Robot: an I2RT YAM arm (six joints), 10 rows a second.
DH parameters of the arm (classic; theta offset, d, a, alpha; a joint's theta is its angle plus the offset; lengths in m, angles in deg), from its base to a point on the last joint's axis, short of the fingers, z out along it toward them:
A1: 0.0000 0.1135 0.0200 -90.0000
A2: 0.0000 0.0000 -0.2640 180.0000
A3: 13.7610 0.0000 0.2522 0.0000
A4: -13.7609 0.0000 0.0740 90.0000
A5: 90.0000 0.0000 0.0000 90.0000
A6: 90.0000 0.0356 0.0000 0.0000
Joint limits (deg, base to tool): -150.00..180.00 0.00..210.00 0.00..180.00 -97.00..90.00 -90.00..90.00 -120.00..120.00
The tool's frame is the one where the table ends.
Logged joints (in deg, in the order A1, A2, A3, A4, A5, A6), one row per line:
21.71, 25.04, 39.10, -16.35, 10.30, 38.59
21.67, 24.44, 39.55, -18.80, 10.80, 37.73
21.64, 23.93, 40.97, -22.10, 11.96, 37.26
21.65, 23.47, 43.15, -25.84, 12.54, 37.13
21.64, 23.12, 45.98, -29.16, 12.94, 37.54
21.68, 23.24, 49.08, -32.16, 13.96, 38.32
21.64, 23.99, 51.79, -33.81, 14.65, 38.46
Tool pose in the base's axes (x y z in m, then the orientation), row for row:
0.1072, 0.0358, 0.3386, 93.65, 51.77, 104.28
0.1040, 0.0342, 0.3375, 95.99, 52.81, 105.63
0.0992, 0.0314, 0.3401, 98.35, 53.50, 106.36
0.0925, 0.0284, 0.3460, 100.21, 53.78, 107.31
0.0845, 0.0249, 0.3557, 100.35, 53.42, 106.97
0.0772, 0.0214, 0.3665, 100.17, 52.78, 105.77
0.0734, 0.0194, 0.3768, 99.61, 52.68, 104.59
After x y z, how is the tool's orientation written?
As angles about the fixed x, y, z axes (roll, pitch, yaw), in degrees.
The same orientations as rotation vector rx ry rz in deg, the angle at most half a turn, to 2 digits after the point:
21.90, 92.05, 38.15
21.71, 93.34, 36.52
22.30, 94.40, 34.64
22.66, 95.32, 33.63
23.32, 95.29, 33.54
24.67, 94.90, 33.30
25.29, 94.35, 32.95

